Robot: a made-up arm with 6 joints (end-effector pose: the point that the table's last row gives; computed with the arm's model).
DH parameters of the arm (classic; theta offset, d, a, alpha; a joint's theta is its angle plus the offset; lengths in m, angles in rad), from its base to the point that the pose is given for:
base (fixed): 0.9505 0 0.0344 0
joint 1: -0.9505 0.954 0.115 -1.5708
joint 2: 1.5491 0 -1.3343 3.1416
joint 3: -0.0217 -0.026 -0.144 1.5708
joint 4: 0 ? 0.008 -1.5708
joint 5: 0 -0.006 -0.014 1.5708
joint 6: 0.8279 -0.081 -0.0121 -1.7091
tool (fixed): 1.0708 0.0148 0 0
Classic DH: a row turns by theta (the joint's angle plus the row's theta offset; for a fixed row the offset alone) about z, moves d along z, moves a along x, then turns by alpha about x.
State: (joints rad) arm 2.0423 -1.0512 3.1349 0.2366 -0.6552 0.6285
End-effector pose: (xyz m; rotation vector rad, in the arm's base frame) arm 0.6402 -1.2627 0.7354 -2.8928 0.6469 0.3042
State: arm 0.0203 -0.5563 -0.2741 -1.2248 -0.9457 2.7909
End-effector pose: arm 0.2221 0.1355 2.4446 -0.8462 -0.4162 0.3478
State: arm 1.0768 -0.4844 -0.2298 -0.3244 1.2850 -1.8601
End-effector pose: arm 0.1452 0.2418 2.5411 -1.9094 -0.8681 -1.9805
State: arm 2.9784 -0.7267 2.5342 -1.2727 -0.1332 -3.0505
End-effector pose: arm 1.6844 -0.2972 1.6806 1.9160 0.3509 -0.4726
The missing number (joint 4, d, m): -0.844
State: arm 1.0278 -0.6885 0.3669 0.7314 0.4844 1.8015
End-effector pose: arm -0.2693 -0.3137 2.8372 -0.2464 -1.8166 -0.7770
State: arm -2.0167 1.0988 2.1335 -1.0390 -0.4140 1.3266
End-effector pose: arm -0.6312 -1.4701 2.4621 -0.2947 -0.6652 -1.9208
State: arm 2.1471 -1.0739 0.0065 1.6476 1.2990 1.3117
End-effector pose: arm 0.3564 -0.6754 2.3655 1.1898 -2.5369 -0.1267
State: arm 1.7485 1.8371 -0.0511 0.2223 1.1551 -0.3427
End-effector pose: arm -0.2616 1.3557 -0.2450 -0.3816 1.3869 0.9166
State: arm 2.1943 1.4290 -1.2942 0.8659 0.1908 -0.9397
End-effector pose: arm -0.4008 0.5382 0.6398 -2.1431 1.0040 -0.3051
